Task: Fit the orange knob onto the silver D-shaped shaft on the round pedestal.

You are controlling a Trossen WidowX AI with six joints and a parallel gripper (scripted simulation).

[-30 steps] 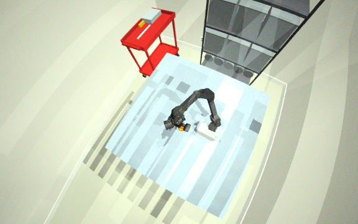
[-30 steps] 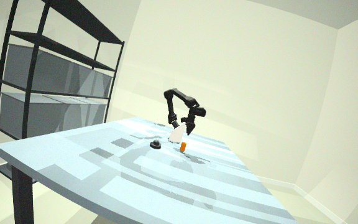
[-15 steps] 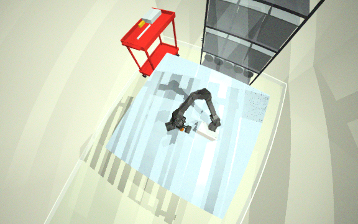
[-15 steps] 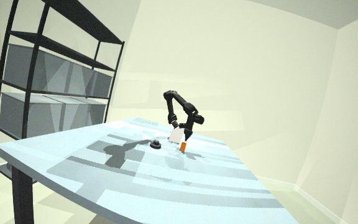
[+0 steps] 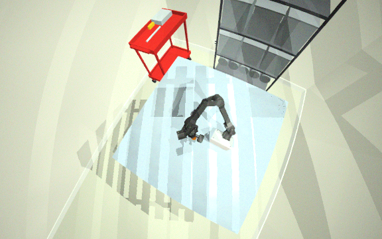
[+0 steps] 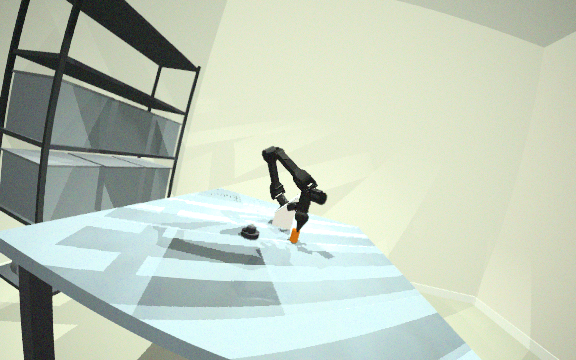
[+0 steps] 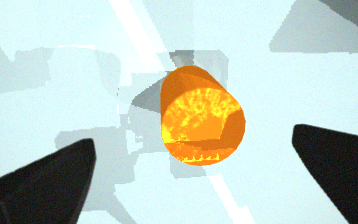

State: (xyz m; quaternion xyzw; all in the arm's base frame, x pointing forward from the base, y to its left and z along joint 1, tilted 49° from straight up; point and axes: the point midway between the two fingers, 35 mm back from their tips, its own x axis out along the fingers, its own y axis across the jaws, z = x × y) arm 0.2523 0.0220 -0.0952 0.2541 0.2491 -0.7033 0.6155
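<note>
The orange knob lies 20 mm below my gripper tip. The rest, counted from my gripper tip: dark round pedestal 210 mm to the right, 60 mm ahead, 40 mm below.
</note>
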